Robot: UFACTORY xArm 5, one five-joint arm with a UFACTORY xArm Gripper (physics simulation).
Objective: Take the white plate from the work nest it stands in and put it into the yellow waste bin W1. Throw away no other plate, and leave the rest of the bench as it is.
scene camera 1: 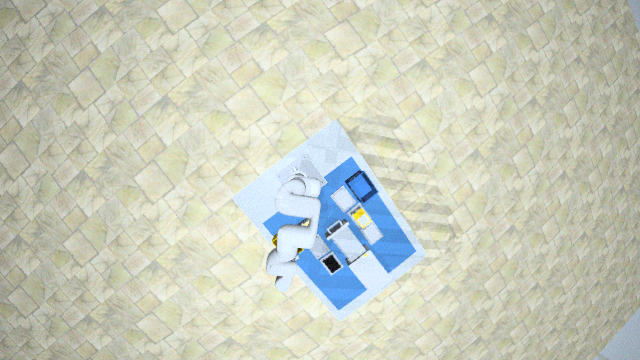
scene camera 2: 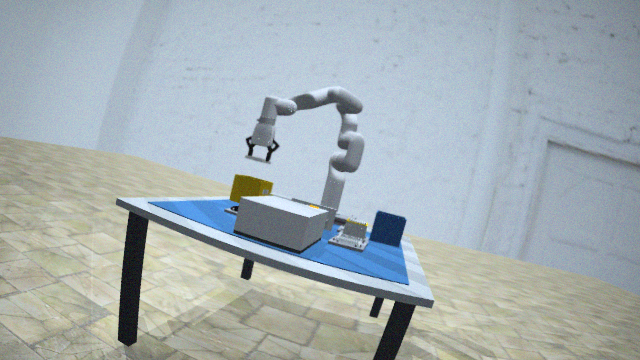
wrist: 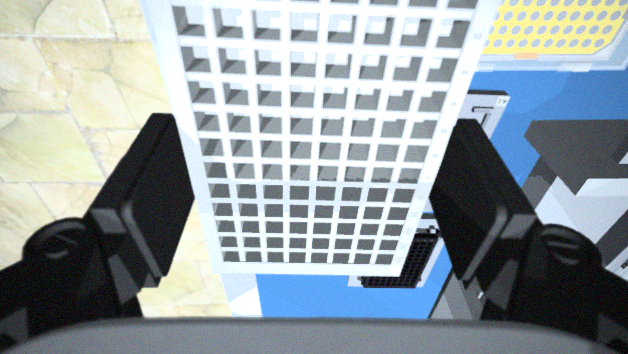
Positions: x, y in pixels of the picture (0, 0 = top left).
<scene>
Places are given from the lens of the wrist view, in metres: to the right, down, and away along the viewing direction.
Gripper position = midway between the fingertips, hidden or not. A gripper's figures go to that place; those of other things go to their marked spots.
gripper (wrist: 314, 152): 0.00, -0.01, 0.11
white plate (wrist: 312, 142): 0.00, -0.01, 0.10
black plate (wrist: 423, 243): 0.14, 0.09, 0.45
large box device (wrist: 453, 302): 0.21, 0.19, 0.53
The marked spots on the large box device and the white plate are 0.52 m apart.
</scene>
